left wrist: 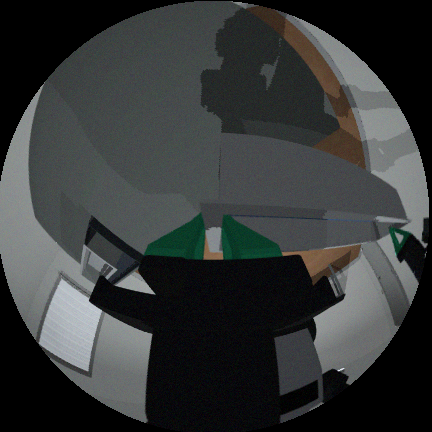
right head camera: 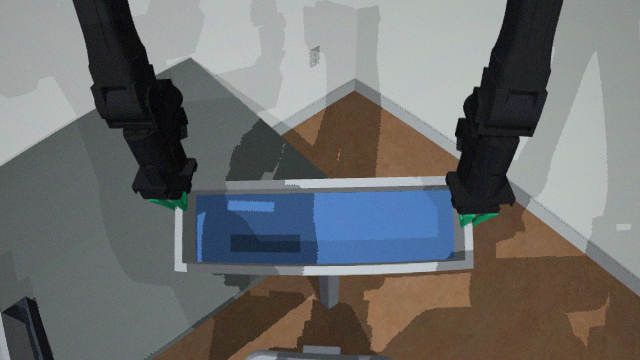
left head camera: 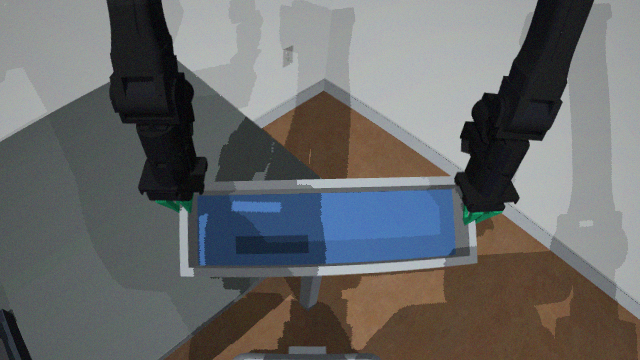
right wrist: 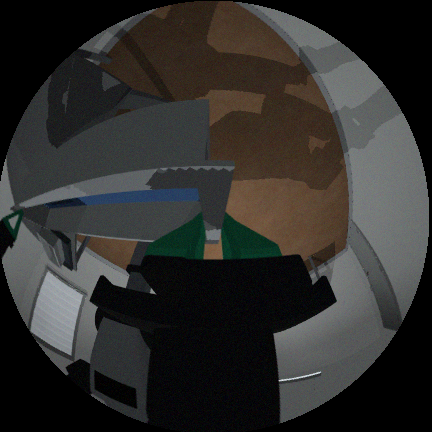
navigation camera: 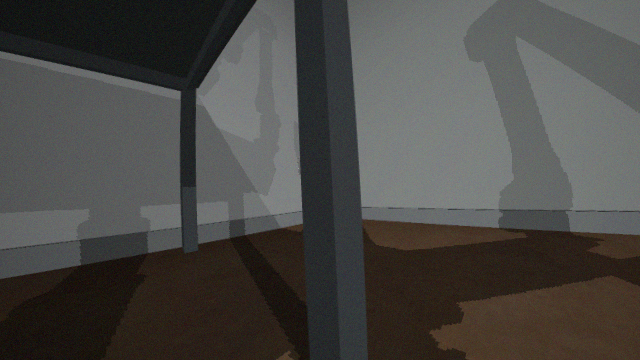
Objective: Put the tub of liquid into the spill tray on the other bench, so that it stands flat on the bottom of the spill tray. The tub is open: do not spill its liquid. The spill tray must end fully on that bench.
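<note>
The open grey tub (left head camera: 380,269) (right head camera: 350,270) (left wrist: 300,175) (right wrist: 150,135) holds blue liquid (left head camera: 380,215) (right head camera: 375,215) and looks about level. My left gripper (left head camera: 182,208) (right head camera: 178,204) (left wrist: 212,216) is shut on its left end wall, my right gripper (left head camera: 470,217) (right head camera: 466,220) (right wrist: 212,216) on its right end wall. The tub is held up, its left part over the near part of the grey bench (left head camera: 75,200) (right head camera: 75,200) (left wrist: 125,125), its right part over the floor. Part of the dark spill tray (left head camera: 12,340) (right head camera: 42,330) (left wrist: 125,271) shows at the bench's lower left.
A light grey frame-like thing (left wrist: 95,265) shows at the spill tray in the left wrist view. A bench leg (navigation camera: 330,200) stands close before the navigation camera, a second leg (navigation camera: 188,170) farther back. Walls (left head camera: 410,60) (navigation camera: 425,100) meet in a corner behind the bench.
</note>
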